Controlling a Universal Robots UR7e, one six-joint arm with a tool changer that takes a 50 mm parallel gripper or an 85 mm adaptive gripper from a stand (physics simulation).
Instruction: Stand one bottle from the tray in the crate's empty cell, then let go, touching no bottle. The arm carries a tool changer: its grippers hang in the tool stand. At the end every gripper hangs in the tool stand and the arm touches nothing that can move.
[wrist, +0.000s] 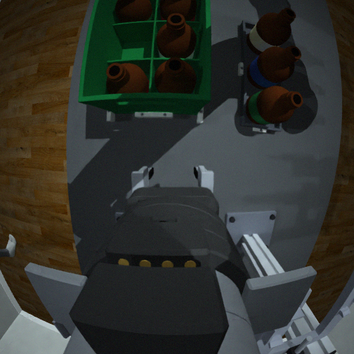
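My gripper (173, 174) is open, with nothing between its fingertips, over the grey table in front of the crate. The green crate (145, 105) is at the upper left, its far end cut off. Brown bottles stand in its cells, among them a front-left bottle (131, 82), a front-right bottle (175, 80) and a middle-right bottle (175, 42). The empty cell (134, 53) is in the middle of the left column. The dark tray (242, 107) at the upper right holds a white-label bottle (272, 32), a blue-label bottle (272, 67) and a green-label bottle (272, 105) in a row.
A pale base plate (252, 225) with light rails (265, 257) stands at the lower right, beside the gripper body; these look like parts of the tool stand. Grey plates flank the arm at the bottom left and right. Wooden floor lies beyond both table edges.
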